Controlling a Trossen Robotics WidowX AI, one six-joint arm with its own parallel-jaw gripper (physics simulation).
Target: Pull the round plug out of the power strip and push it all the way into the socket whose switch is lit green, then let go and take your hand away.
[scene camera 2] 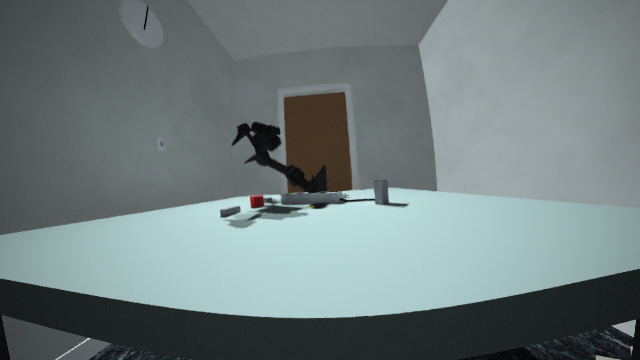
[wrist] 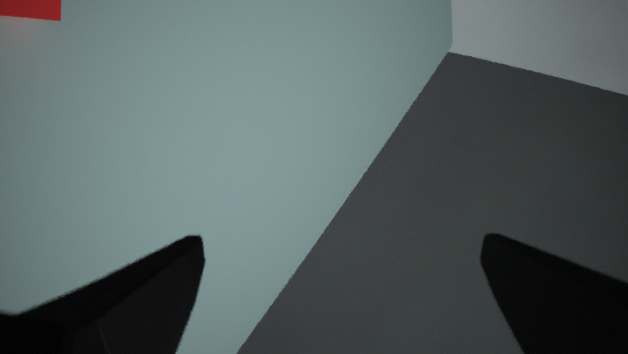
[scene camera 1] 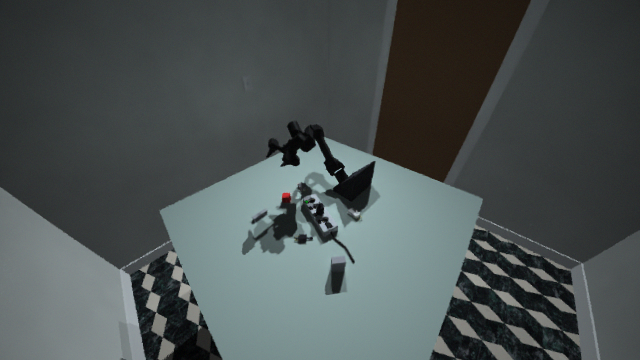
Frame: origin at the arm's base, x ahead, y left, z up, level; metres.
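Where they show: gripper, fingertip midpoint: [scene camera 2: 238, 154] [wrist: 345, 249] [scene camera 1: 274, 161]; arm's base, origin of the base link: [scene camera 2: 308, 187] [scene camera 1: 344, 180].
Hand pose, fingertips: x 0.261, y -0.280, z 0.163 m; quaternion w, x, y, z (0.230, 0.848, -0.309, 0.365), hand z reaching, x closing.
Each offset is from my fingertips to the top centre of the thing. "spot": to the spot under its first point.
The white power strip @[dx +0.003, dy +0.295, dz -0.177 m] [scene camera 1: 328, 229] [scene camera 2: 311, 199] lies on the table in front of the arm's base. A green-lit switch @[spot: dx -0.006, dy +0.204, dz -0.176 m] [scene camera 1: 306, 201] shows at its far left end. A dark plug @[dx +0.009, dy +0.308, dz -0.121 m] [scene camera 1: 319, 209] stands in the strip near its middle; its round shape is too small to make out. My gripper [scene camera 1: 275, 160] [scene camera 2: 239, 154] [wrist: 345, 249] is open and empty, high above the table and to the left of the strip. In the wrist view its fingers stand wide apart, and the strip and the plug do not show there.
A red cube @[dx +0.024, dy +0.077, dz -0.179 m] [scene camera 1: 286, 197] [scene camera 2: 256, 201] [wrist: 30, 9] and a flat grey block @[dx +0.188, dy +0.050, dz -0.199 m] [scene camera 1: 259, 216] [scene camera 2: 230, 211] lie left of the strip. Loose plugs, black @[dx +0.161, dy +0.311, dz -0.205 m] [scene camera 1: 302, 239], white @[dx -0.108, dy +0.444, dz -0.197 m] [scene camera 1: 354, 214] and grey @[dx -0.105, dy +0.085, dz -0.197 m] [scene camera 1: 303, 188], lie around it. An upright grey block @[dx +0.174, dy +0.523, dz -0.143 m] [scene camera 1: 338, 263] [scene camera 2: 381, 192] stands near the black cord @[spot: dx +0.076, dy +0.494, dz -0.213 m] [scene camera 1: 344, 246].
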